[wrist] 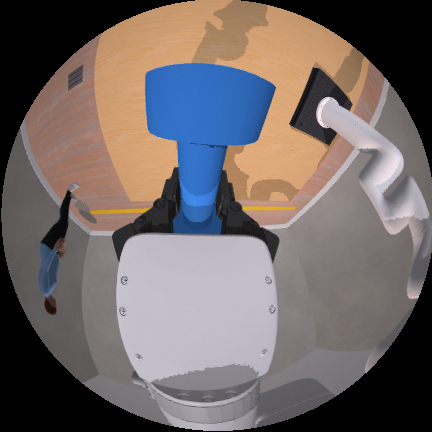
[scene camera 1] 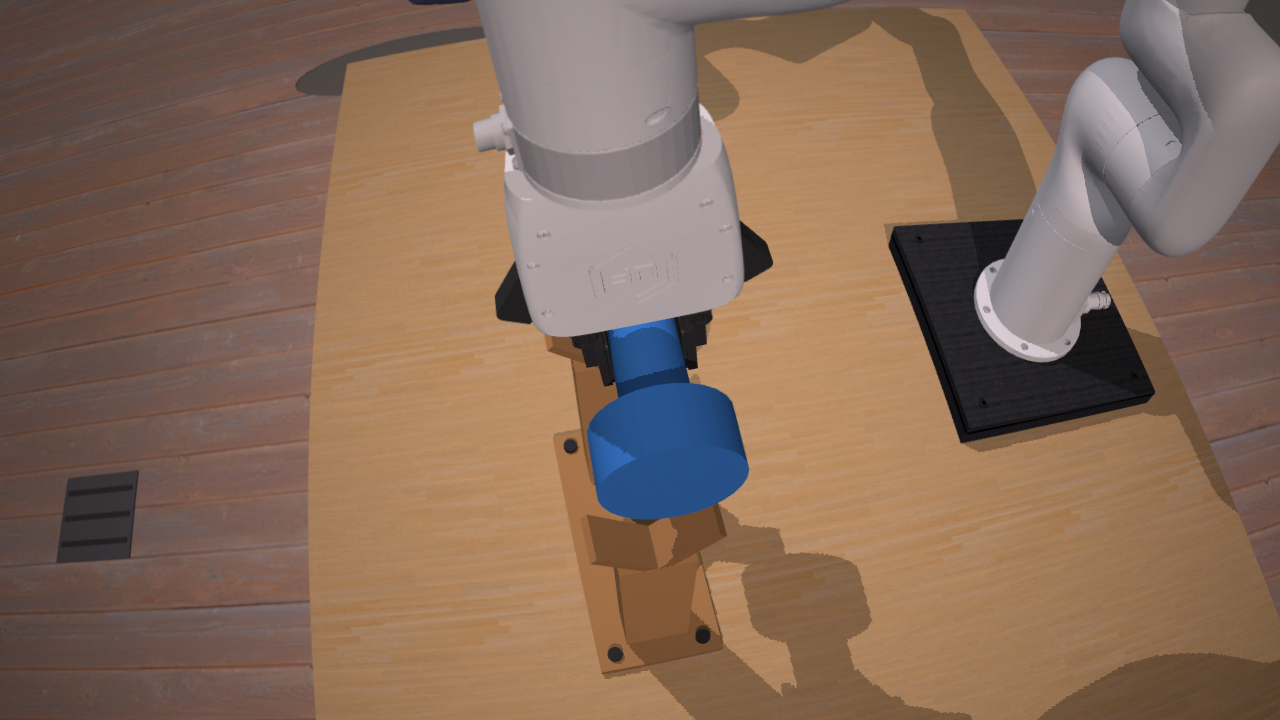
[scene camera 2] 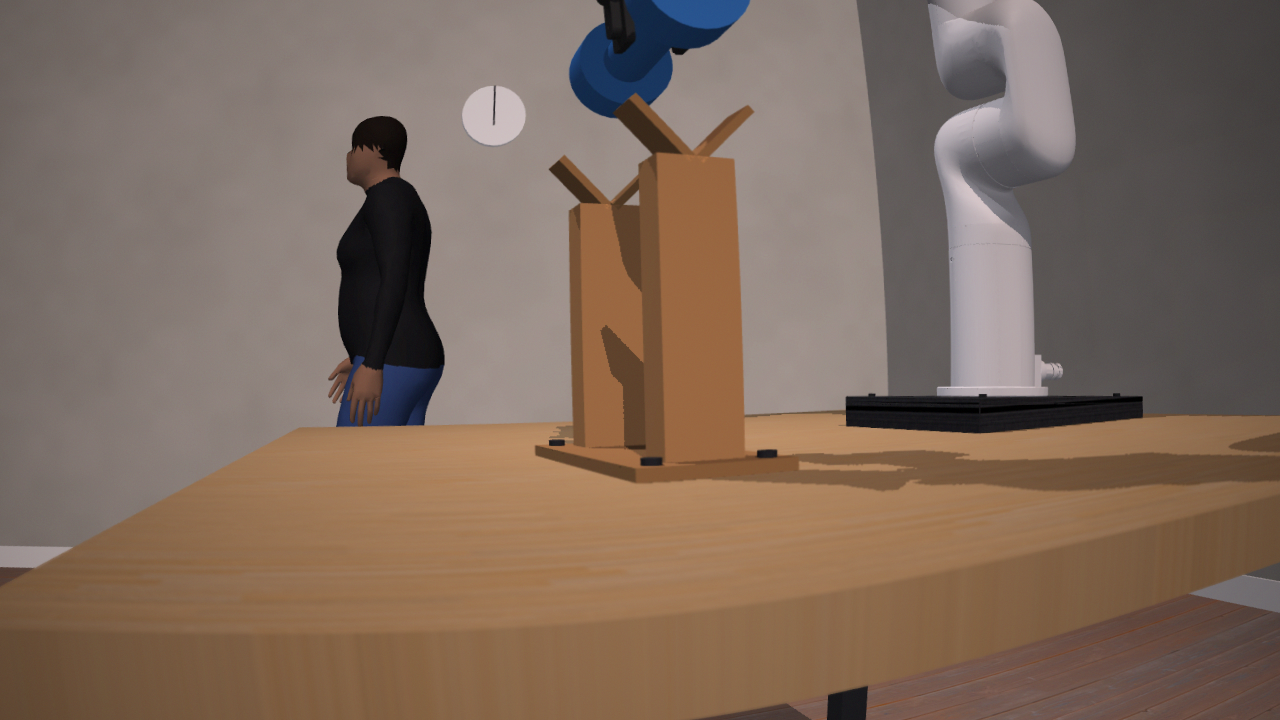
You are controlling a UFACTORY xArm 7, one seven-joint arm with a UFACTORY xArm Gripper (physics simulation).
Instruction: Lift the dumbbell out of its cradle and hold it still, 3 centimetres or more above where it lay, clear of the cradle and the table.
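Places are measured from the arm's base along level axes (x up, y ahead, z left), in metres.
Pixels of known places: gripper, fingertip midpoint: [wrist: 199, 178] [scene camera 1: 646, 355] [scene camera 2: 655, 48]; arm's base, origin of the base link: [wrist: 327, 111] [scene camera 1: 1026, 311] [scene camera 2: 992, 396].
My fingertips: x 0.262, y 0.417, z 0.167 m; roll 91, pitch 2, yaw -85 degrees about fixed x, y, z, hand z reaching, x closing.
Note:
Ahead of a thing's pixels: the offset from my fingertips to its top centre. Level surfaces: height alone.
The blue dumbbell @[dx +0.056, dy +0.001, dz -0.005 m] [scene camera 1: 666, 452] [scene camera 2: 595, 80] [wrist: 210, 105] hangs in the air above the brown cradle @[dx -0.068, dy +0.012, dz -0.002 m] [scene camera 1: 657, 604] [scene camera 2: 693, 313]. My gripper [scene camera 1: 650, 371] [scene camera 2: 650, 44] [wrist: 199, 178] is shut on its handle, with one black finger on each side. In scene camera 2, a gap shows between the dumbbell's heads and the V-shaped rests below them; one rest tip overlaps the far head in that view. The top of the near head is cut off by the frame's upper edge. The cradle stands upright on the table. In the wrist view the far head is mostly hidden behind the gripper body.
The arm's white base column [scene camera 1: 1056, 268] [scene camera 2: 991, 313] stands on a black plate [scene camera 1: 930, 331] [scene camera 2: 913, 413] [wrist: 305, 102] at the right of the wooden table @[dx -0.290 m] [scene camera 1: 429, 537] [scene camera 2: 358, 546]. A person in black [scene camera 2: 384, 268] and a person in blue [wrist: 49, 267] stand beyond the table.

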